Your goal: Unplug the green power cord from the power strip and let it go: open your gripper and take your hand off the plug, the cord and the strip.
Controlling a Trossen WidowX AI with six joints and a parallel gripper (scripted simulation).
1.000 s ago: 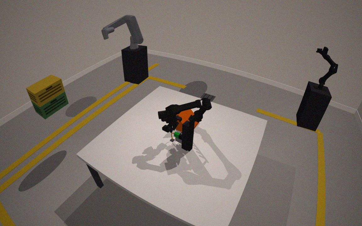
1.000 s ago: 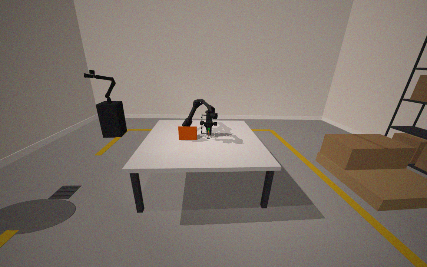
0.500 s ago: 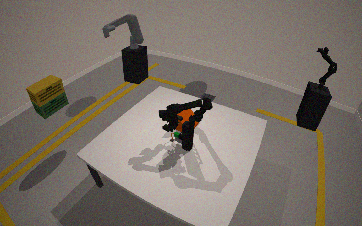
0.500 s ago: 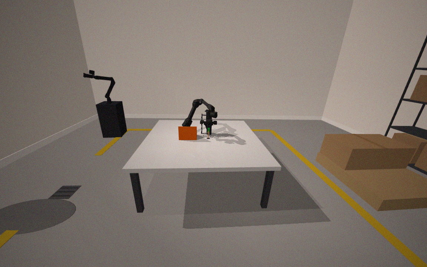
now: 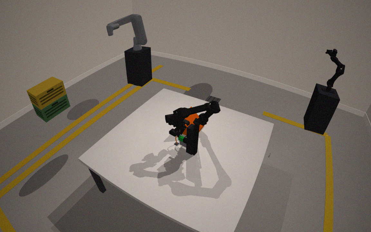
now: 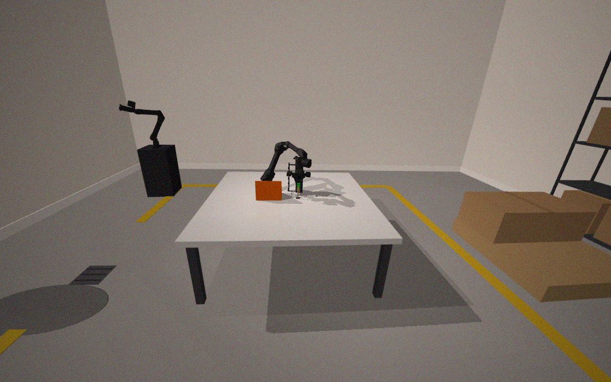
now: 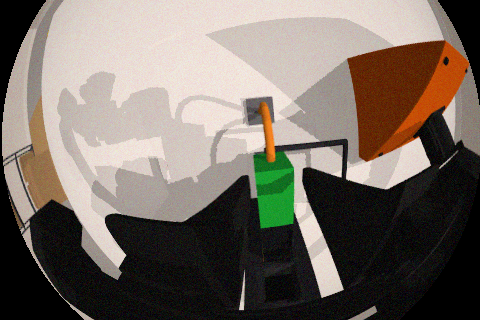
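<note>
The green plug is 40 mm to the left of my gripper tip and 10 mm below it.
</note>
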